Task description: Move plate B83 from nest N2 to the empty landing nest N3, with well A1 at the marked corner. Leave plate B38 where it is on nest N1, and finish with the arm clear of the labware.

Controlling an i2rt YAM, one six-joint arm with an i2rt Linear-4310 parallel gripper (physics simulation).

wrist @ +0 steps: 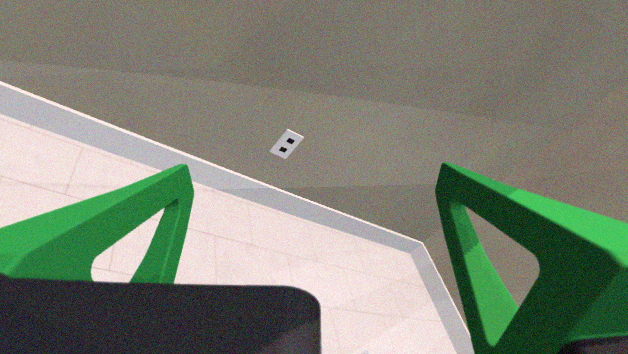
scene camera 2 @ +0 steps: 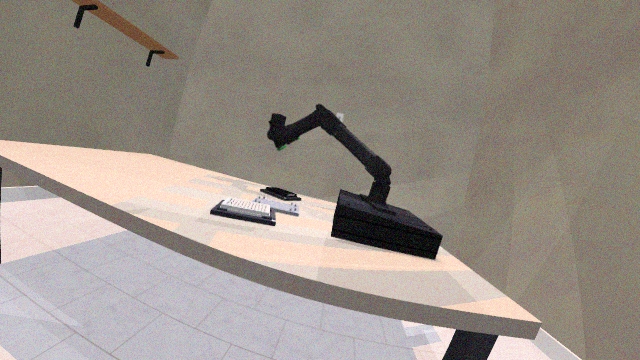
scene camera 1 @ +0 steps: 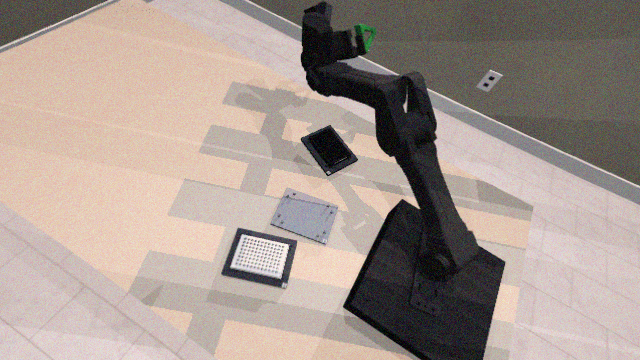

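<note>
A white well plate (scene camera 1: 260, 256) (scene camera 2: 246, 206) sits on a dark nest (scene camera 1: 289, 262) (scene camera 2: 272, 220). A black plate (scene camera 1: 328, 146) (scene camera 2: 281, 192) sits on another dark nest (scene camera 1: 351, 160). Between them lies an empty light grey nest (scene camera 1: 305, 215) (scene camera 2: 285, 206) with small posts near its corners. Small white tags mark one corner of each nest, but nest and plate codes and well A1 are unreadable. My gripper (scene camera 1: 366, 38) (scene camera 2: 281, 147) (wrist: 314, 177) is open and empty, its green fingers wide apart, high above the table and away from the plates. No plate shows in the wrist view.
The arm's black base block (scene camera 1: 425, 300) (scene camera 2: 385, 225) stands on the wooden table (scene camera 1: 125, 90) (scene camera 2: 100, 170) beside the nests. A wall with a white socket (scene camera 1: 489, 80) (wrist: 287, 144) rises beyond the table. A wooden shelf (scene camera 2: 130, 30) hangs on the wall at the upper left.
</note>
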